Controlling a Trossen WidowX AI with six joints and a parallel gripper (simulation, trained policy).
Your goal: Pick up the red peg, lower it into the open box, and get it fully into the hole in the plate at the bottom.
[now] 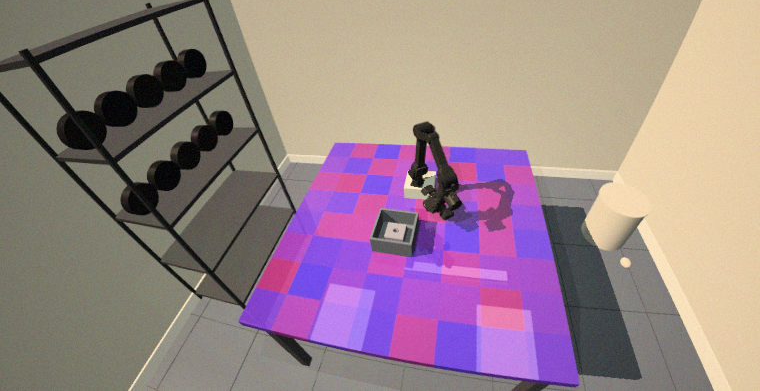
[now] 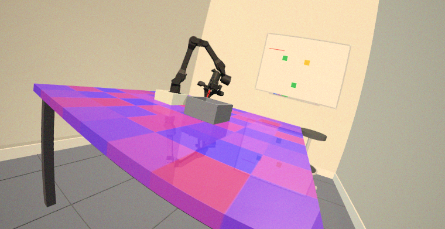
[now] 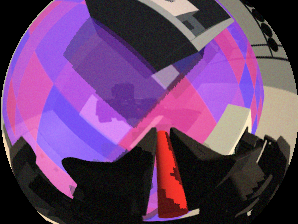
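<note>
Right now my gripper tip is 15 cm short of the plate, 14 cm to the left of it and 2 cm above it. The rest, counted from my gripper tip: grey box (15 cm ahead, 14 cm to the right, 4 cm below); then red peg (1 cm to the left, 3 cm above).
</note>
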